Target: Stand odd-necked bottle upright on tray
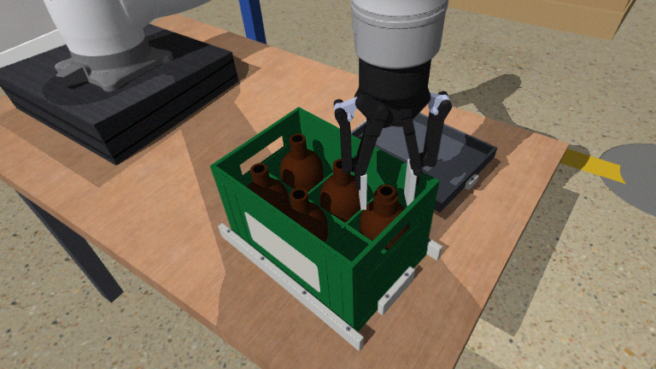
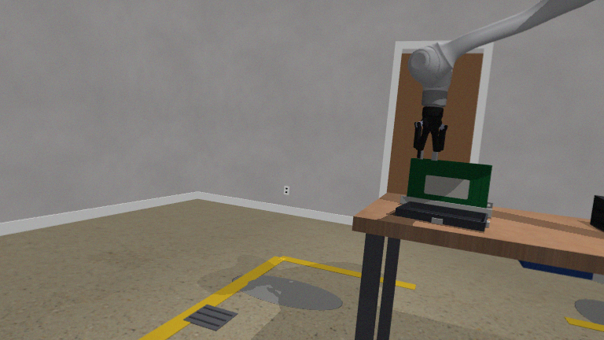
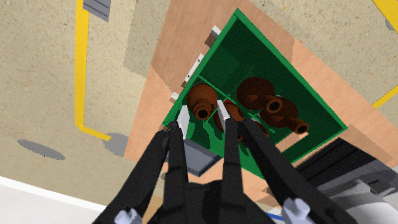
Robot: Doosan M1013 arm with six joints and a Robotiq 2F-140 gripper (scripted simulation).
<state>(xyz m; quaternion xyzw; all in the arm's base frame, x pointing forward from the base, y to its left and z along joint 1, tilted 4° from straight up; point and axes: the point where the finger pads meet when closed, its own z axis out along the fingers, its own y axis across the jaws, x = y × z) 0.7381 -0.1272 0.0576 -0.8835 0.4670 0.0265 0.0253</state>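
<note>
Right now my hand is 9 cm past the crate, 2 cm to the left of it and 9 cm above it. Also, from my hand: grey tray 6 cm behind, 26 cm to the left, 16 cm below.
</note>
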